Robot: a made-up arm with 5 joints.
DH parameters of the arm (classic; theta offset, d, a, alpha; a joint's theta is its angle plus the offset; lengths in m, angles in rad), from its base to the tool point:
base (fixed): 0.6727 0 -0.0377 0
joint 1: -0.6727 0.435 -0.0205 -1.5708
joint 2: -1.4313 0 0.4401 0
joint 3: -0.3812 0 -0.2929 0
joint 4: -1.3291 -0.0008 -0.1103 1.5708
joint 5: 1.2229 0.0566 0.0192 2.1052
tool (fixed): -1.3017 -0.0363 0 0
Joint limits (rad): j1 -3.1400..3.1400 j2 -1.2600..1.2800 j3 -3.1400..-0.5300 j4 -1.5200..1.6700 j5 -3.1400..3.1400
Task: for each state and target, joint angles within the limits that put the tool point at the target. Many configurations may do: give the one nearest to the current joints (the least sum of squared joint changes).
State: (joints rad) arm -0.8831 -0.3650 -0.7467 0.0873 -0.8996
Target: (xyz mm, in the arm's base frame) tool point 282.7 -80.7 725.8
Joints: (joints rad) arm -0.2916 -0.2371 -0.5578 0.1457 -0.8970
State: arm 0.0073 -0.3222 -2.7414 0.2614 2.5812
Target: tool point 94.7 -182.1 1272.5
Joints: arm -0.7200 0.0903 -2.6275 0.4864 2.3896
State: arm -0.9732 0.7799 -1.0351 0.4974 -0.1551
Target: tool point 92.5 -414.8 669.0
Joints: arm -1.3470 -0.0421 -0.7172 0.5415 -0.2153
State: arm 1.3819 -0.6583 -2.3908 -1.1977 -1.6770
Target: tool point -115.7 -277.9 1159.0
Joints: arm 1.3131 -0.4952 -2.3595 -0.8724 -1.6872
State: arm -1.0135 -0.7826 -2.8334 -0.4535 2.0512
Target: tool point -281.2 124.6 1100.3
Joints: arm -0.6491 -0.2494 -2.9442 -0.8545 2.0429
